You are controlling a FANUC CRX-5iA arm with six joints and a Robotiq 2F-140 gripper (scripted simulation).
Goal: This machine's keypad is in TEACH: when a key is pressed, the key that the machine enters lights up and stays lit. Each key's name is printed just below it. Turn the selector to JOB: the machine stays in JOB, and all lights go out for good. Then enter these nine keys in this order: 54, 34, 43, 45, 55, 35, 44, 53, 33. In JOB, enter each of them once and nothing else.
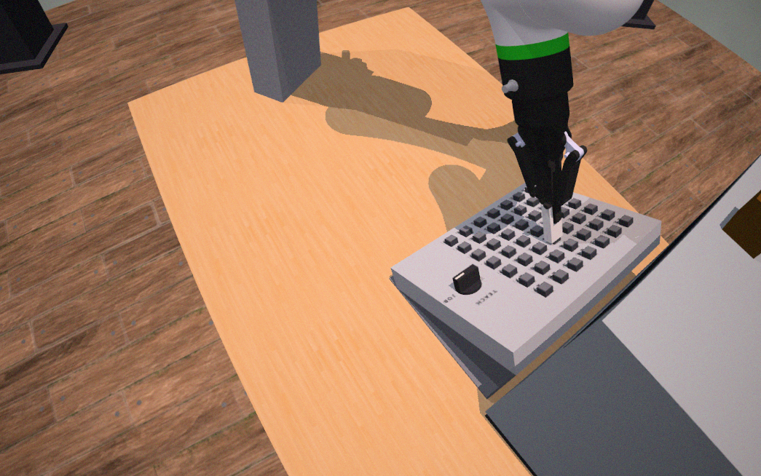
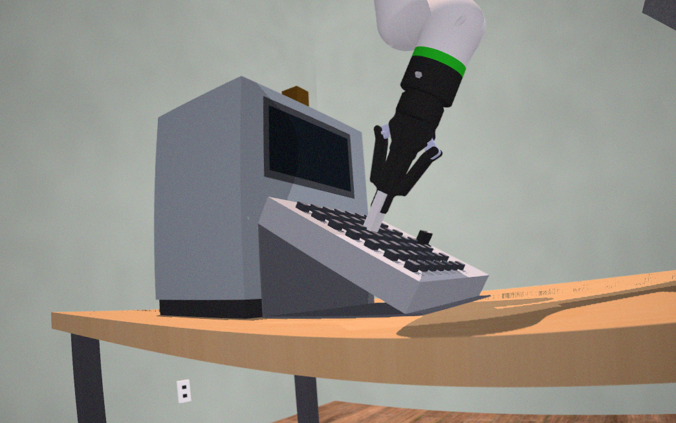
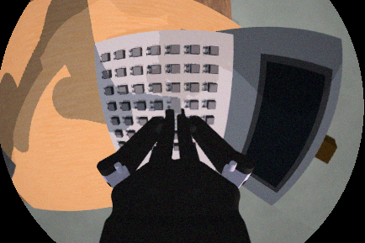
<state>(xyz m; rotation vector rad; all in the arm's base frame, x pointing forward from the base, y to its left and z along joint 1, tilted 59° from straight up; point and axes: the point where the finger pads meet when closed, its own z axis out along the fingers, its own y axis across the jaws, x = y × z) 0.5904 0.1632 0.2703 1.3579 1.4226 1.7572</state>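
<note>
Now: the key 50 mm below my hand, 30 mm behind it and 20 mm to the left of it. Round my hand: black selector knob (150 mm to the right, 70 mm ahead, 40 mm below); then grey keypad panel (80 mm below, 40 mm ahead, 30 mm to the right).
</note>
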